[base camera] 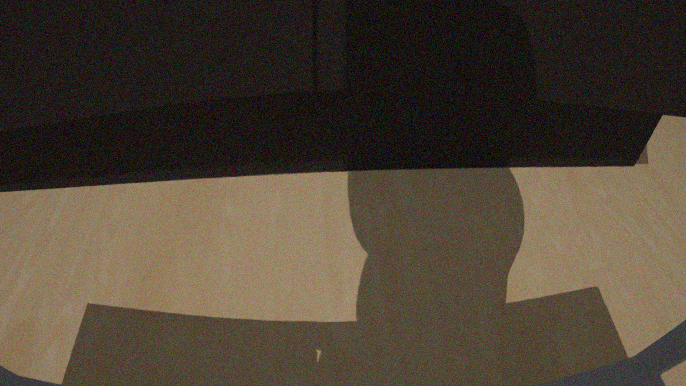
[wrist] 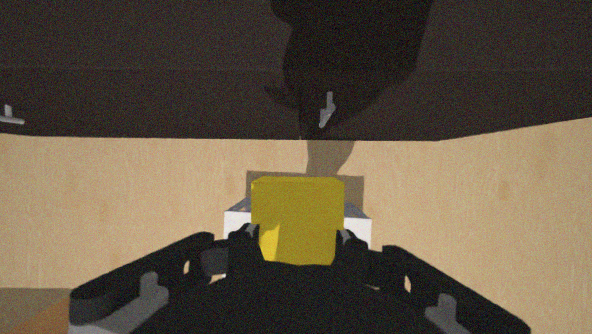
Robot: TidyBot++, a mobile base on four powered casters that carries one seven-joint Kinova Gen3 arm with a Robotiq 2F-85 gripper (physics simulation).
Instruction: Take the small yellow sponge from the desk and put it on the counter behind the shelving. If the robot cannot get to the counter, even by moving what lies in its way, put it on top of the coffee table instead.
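Places are measured from the arm's base along level axes (x ahead, y left, z up), in metres.
Where they show: gripper, fingertip midpoint: (wrist: 297,232).
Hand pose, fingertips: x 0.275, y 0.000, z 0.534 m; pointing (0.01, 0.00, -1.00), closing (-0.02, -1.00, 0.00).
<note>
Each offset is from my fingertips to the top centre of the thing. "spot": to the spot under its first point. Level surfaces: height alone.
The small yellow sponge @(dy +0.000, dx -0.009, dz +0.023 m) (wrist: 298,215) is held between the two fingertips in the wrist view. My gripper (wrist: 297,232) is shut on it, one finger against each side, high above the floor and over the white top of my base. The gripper does not show in the base camera view. A dark piece of furniture (base camera: 150,120) (wrist: 150,100) stands in front of my base; its top surface does not show in the base camera view, and I cannot tell whether it is the counter. The shelving and the coffee table cannot be made out.
The dark furniture spans most of the width ahead, with metal handles @(spot: dy -0.033, dx +0.127, dz -0.128 m) (wrist: 327,110) on its front. Its right end shows in both views. Light wooden floor @(dz -0.930 m) (base camera: 200,240) (wrist: 125,200) lies between it and my base (wrist: 359,231). Shadows of my arm and base fall on the floor. An orange-brown patch @(spot: dy +1.068, dx -0.683, dz -0.749 m) (wrist: 50,317) shows at the lower left.
</note>
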